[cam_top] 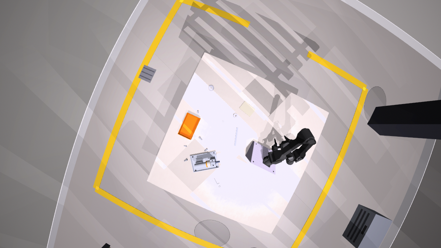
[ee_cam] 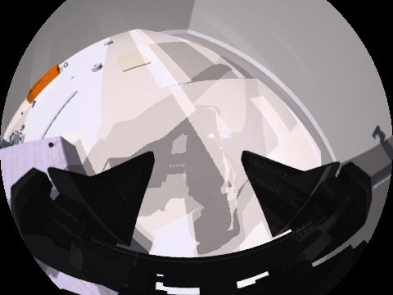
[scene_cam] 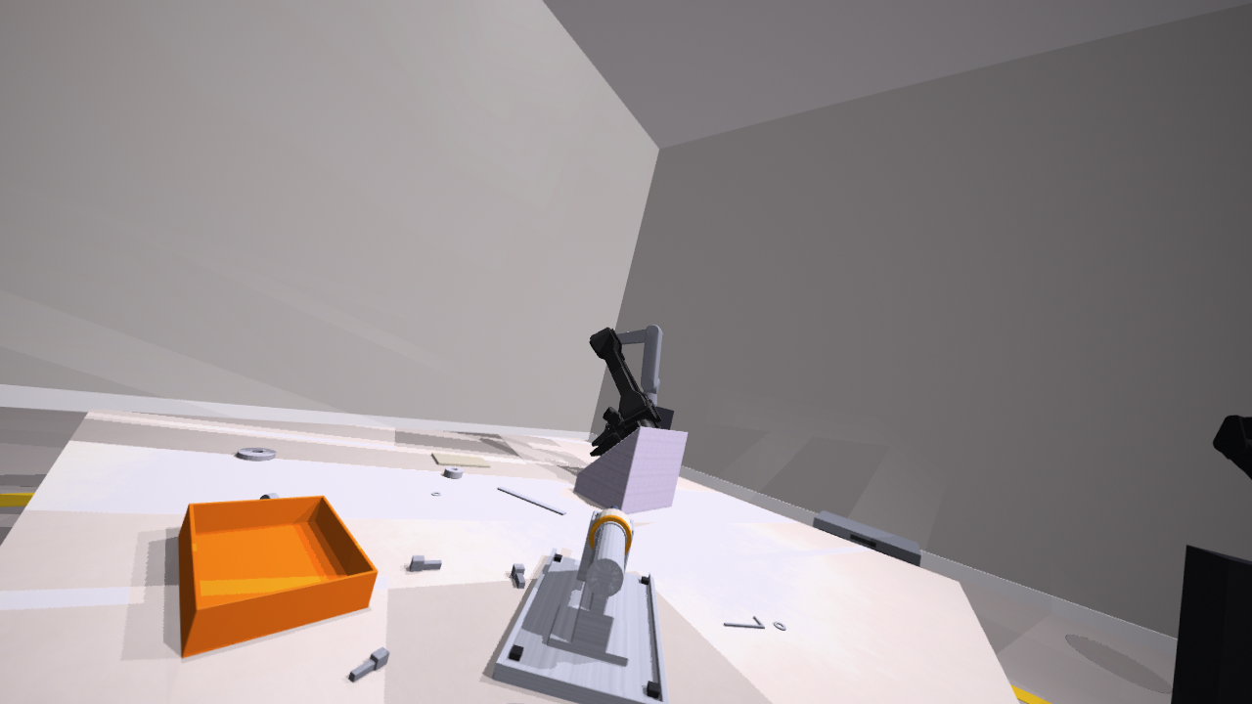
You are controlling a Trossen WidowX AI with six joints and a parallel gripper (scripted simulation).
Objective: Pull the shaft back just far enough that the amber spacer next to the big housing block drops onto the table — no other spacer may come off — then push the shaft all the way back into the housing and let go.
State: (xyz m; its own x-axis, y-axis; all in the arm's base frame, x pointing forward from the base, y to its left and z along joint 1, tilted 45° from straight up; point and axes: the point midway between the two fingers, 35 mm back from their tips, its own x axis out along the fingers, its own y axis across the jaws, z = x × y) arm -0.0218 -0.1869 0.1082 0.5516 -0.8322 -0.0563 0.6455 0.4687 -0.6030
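The thin rod lies 300 mm ahead of my gripper tip, 200 mm to the left of it and 60 mm below it. Also, from my gripper tip: dark shaft 370 mm ahead, 500 mm to the left, 10 mm above; beige pad 350 mm ahead, 60 mm to the right, 60 mm below; cream spacer 370 mm ahead, 490 mm to the left, 10 mm above.
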